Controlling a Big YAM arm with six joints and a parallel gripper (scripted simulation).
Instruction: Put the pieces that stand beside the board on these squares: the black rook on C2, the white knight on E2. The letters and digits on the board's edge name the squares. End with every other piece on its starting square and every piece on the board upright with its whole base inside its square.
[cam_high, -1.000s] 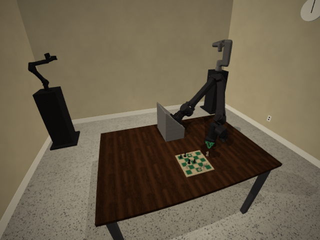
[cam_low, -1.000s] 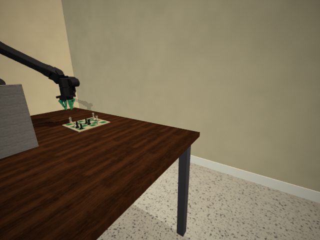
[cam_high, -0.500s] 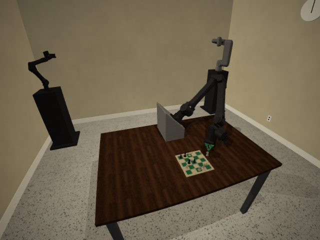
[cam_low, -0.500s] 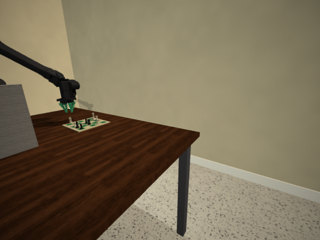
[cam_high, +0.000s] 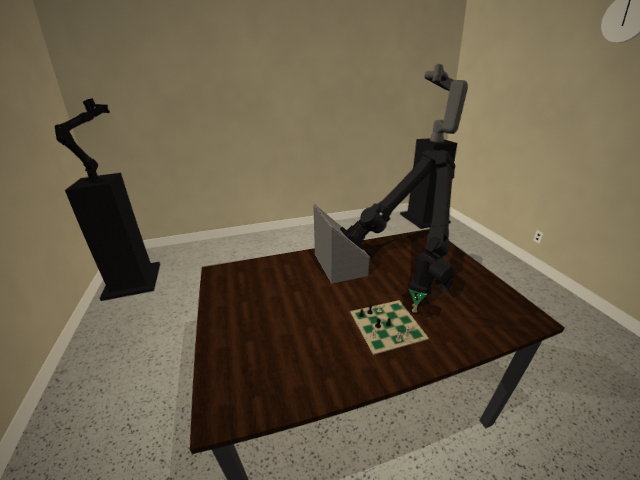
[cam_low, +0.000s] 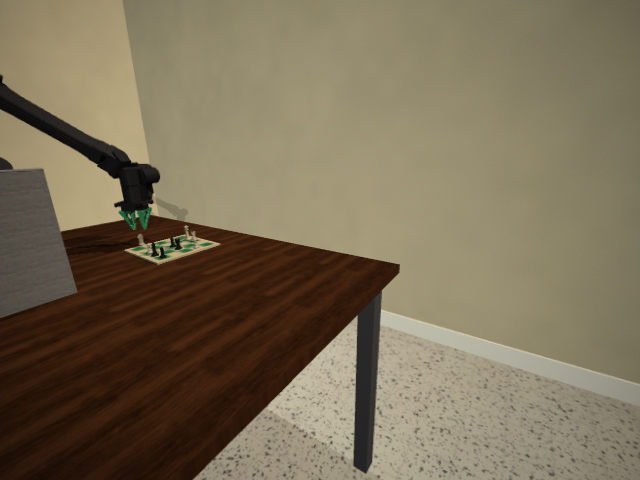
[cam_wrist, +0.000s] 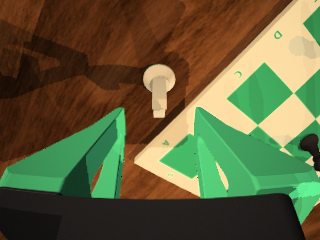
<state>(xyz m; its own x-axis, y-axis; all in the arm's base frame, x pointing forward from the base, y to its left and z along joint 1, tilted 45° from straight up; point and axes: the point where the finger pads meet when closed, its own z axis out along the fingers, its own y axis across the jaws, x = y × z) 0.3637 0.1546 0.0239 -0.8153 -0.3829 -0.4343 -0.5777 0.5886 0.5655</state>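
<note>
My hand is 10 mm past the white knight and 50 mm above it. The rest, counted from my hand: black rook: 20 mm ahead, 180 mm to the right, 40 mm below; green-and-cream chessboard: 30 mm ahead, 140 mm to the right, 60 mm below.
</note>
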